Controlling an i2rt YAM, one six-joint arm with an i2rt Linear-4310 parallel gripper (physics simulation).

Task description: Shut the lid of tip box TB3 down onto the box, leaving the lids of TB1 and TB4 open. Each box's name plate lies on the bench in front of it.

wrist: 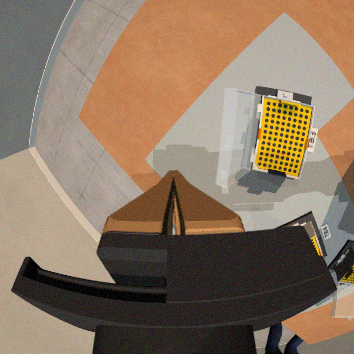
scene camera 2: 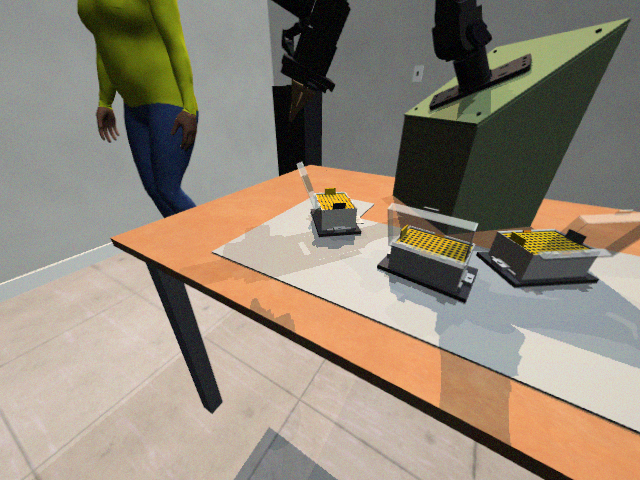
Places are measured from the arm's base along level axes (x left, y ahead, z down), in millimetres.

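Pixels of known places: gripper, fingertip midpoint: (wrist: pixel 173 177) (scene camera 2: pixel 290 120); arm's base, link origin: (scene camera 2: pixel 475 86).
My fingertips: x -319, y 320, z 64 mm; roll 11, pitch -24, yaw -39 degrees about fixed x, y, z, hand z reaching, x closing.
Observation:
Ahead of a thing's pixels: the offset from my fingertips to its top centre. "pt": to the spot under its first point. Level surfaces: height alone.
Tip box TB3 @(dx +85, dy -78, dz +179 mm) (scene camera 2: pixel 336 219) (wrist: pixel 284 137), a grey box with a yellow tip rack, stands at the table's far left corner in the scene view. Its clear lid @(dx +23, dy -29, dz +91 mm) (scene camera 2: pixel 306 180) (wrist: pixel 230 140) stands open, tilted outward on the side away from its name plate @(pt dx +132, dy -113, dz +243 mm) (wrist: pixel 312 140). TB4 @(dx +329, dy +25, dz +179 mm) (scene camera 2: pixel 431 266) (wrist: pixel 314 237) is the middle box, its clear lid @(pt dx +329, dy +126, dz +103 mm) (scene camera 2: pixel 439 221) upright. The right box @(pt dx +500, dy +4, dz +181 mm) (scene camera 2: pixel 553 260) (wrist: pixel 348 272), apparently TB1, has its lid @(pt dx +536, dy +9, dz +113 mm) (scene camera 2: pixel 610 227) (wrist: pixel 344 302) open; its plate is unreadable. My gripper (scene camera 2: pixel 293 117) (wrist: pixel 173 177) is shut and empty, above the table and on the lid side of TB3.
The boxes stand on a pale mat @(dz +245 mm) (scene camera 2: pixel 398 315) (wrist: pixel 285 40) on the orange table @(dz +248 mm) (scene camera 2: pixel 206 227) (wrist: pixel 150 65). A green pedestal (scene camera 2: pixel 434 165) carries the arm behind the boxes. A person (scene camera 2: pixel 139 56) stands beyond the table's left end. A dark pillar (scene camera 2: pixel 289 144) stands behind the table.

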